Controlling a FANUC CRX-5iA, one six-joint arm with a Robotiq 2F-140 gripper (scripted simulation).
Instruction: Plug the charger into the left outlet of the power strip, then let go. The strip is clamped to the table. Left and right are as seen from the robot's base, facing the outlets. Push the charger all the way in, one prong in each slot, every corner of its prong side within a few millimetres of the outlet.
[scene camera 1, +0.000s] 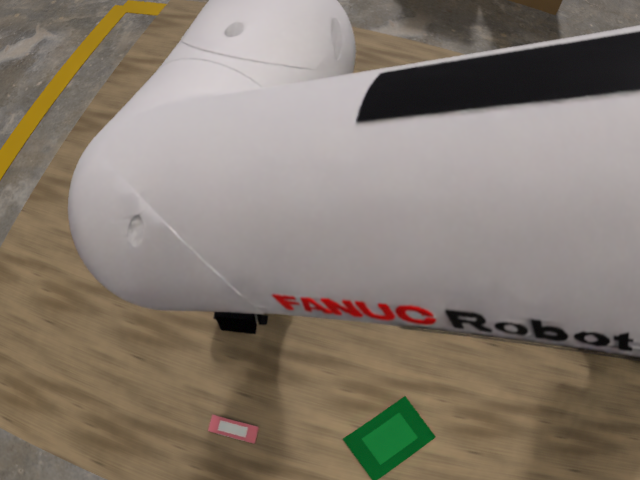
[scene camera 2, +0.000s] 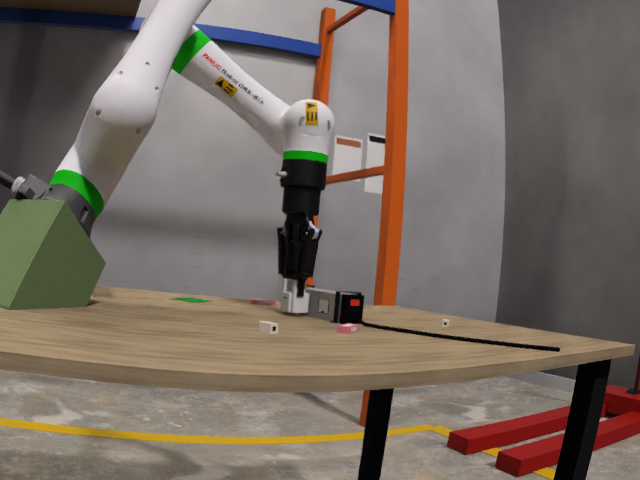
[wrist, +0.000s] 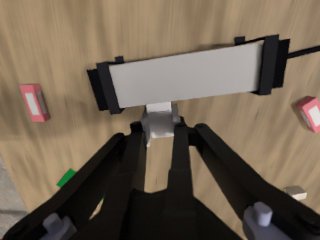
In view: the gripper (scene camera 2: 291, 311).
The gripper shows as well in the wrist view (wrist: 162, 114).
